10 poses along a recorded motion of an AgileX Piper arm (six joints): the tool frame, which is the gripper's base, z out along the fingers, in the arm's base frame.
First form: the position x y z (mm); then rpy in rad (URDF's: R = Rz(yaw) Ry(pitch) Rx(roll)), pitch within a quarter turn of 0, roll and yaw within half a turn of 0.
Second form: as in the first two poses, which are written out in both.
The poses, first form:
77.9 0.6 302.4 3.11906 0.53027 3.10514
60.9 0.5 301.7 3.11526 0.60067 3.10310
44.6 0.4 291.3 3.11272 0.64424 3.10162
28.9 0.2 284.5 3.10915 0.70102 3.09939
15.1 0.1 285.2 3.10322 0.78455 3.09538
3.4 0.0 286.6 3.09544 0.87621 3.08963
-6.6 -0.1 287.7 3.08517 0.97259 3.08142
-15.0 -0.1 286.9 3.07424 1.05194 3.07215
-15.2 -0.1 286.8 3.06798 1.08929 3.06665
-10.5 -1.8 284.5 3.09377 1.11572 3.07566
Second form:
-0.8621 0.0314 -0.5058 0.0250 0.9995 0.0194 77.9 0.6 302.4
-0.8243 0.0317 -0.5652 0.0236 0.9995 0.0217 60.9 0.5 301.7
-0.7989 0.0320 -0.6006 0.0226 0.9995 0.0231 44.6 0.4 291.3
-0.7635 0.0322 -0.6450 0.0213 0.9995 0.0248 28.9 0.2 284.5
-0.7070 0.0327 -0.7065 0.0191 0.9994 0.0271 15.1 0.1 285.2
-0.6392 0.0332 -0.7683 0.0165 0.9994 0.0295 3.4 0.0 286.6
-0.5621 0.0339 -0.8263 0.0135 0.9994 0.0318 -6.6 -0.1 287.7
-0.4947 0.0344 -0.8684 0.0109 0.9994 0.0334 -15.0 -0.1 286.9
-0.4618 0.0347 -0.8863 0.0097 0.9994 0.0341 -15.2 -0.1 286.8
-0.4386 0.0290 -0.8982 0.0230 0.9995 0.0210 -10.5 -1.8 284.5

